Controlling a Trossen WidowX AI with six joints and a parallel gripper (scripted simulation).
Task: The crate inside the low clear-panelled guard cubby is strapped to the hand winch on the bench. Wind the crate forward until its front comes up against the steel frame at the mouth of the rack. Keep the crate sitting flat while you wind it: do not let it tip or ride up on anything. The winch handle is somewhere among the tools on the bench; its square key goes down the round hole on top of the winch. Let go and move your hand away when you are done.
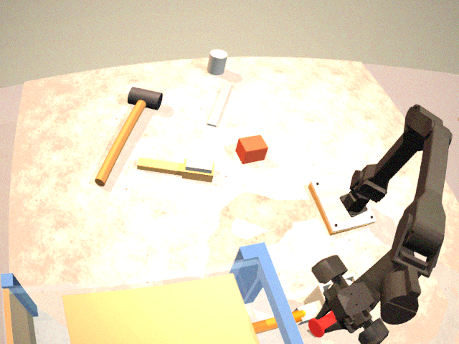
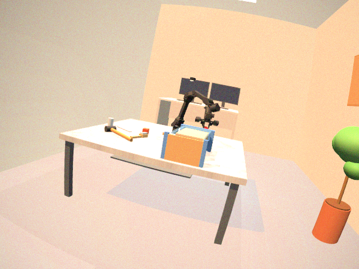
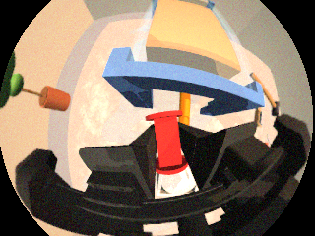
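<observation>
Right now the crank handle is 50 mm behind my gripper tip, 30 mm below it and 10 mm to the right of it. Round my gripper tip: yellow hand tool: 500 mm to the right, 120 mm below, 30 mm ahead; hand winch: 130 mm behind, 100 mm below, 40 mm to the right; red knob: 20 mm behind.
</observation>
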